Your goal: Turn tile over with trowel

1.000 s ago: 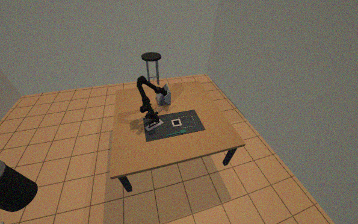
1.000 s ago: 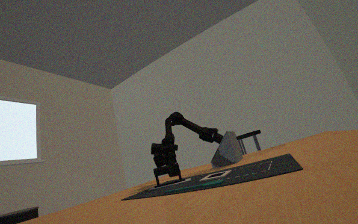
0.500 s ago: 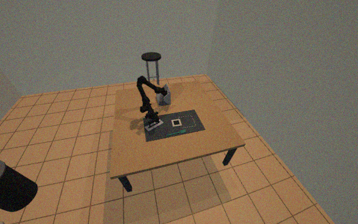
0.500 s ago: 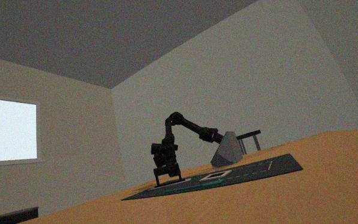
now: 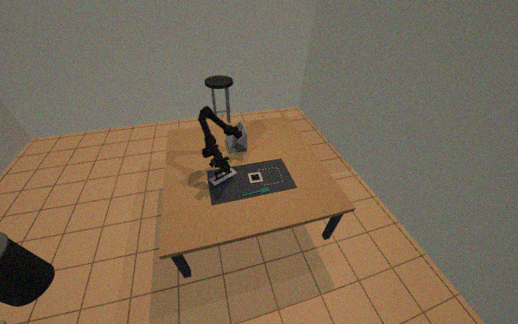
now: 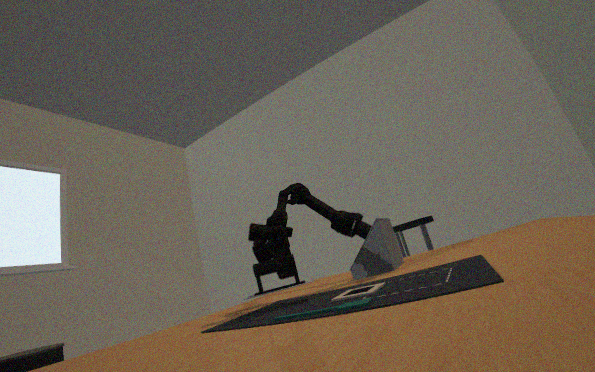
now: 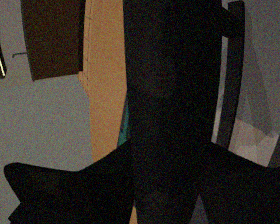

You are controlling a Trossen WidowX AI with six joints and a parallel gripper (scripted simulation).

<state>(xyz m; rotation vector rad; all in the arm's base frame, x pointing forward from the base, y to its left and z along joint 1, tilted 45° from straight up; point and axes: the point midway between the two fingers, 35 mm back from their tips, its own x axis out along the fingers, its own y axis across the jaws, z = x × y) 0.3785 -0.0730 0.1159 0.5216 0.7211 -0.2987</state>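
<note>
Now: the dark mat 10 mm behind my gripper tip, 180 mm to the left of it and 110 mm below it. The rest, counted from my gripper tip: trowel: 130 mm ahead, 220 mm to the left, 90 mm below; then tile: 10 mm behind, 210 mm to the left, 90 mm below.
</note>
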